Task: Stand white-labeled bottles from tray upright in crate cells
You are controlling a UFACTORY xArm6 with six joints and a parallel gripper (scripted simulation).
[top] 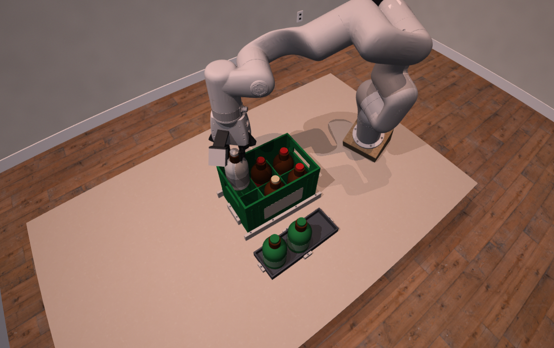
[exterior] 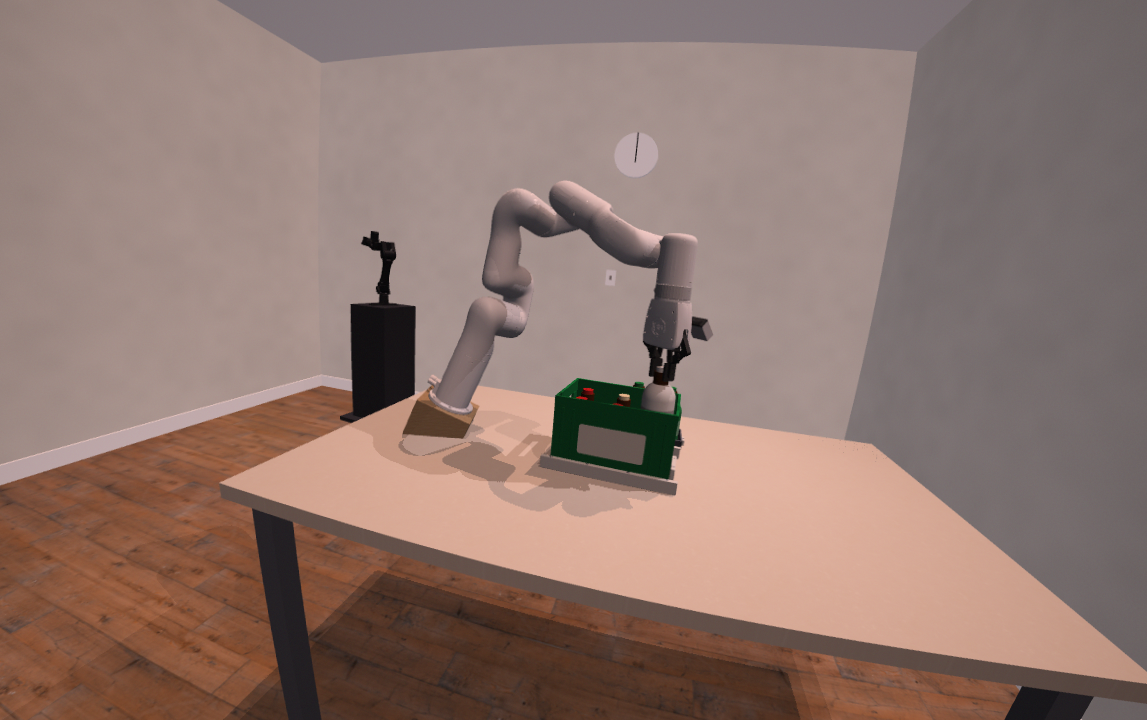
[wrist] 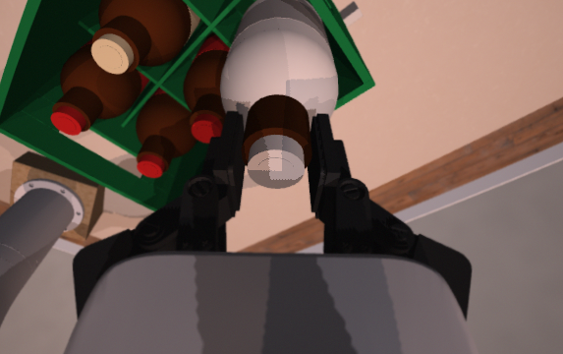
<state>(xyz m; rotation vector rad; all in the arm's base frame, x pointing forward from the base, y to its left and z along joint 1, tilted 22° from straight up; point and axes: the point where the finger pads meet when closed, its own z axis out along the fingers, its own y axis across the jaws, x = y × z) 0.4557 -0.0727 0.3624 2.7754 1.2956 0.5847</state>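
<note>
The white-labeled bottle lies 7 cm below my hand. The rest, counted from my hand: tray: 25 cm below, 24 cm to the left, 8 cm behind; crate: 17 cm below, 9 cm behind, 4 cm to the left.
</note>
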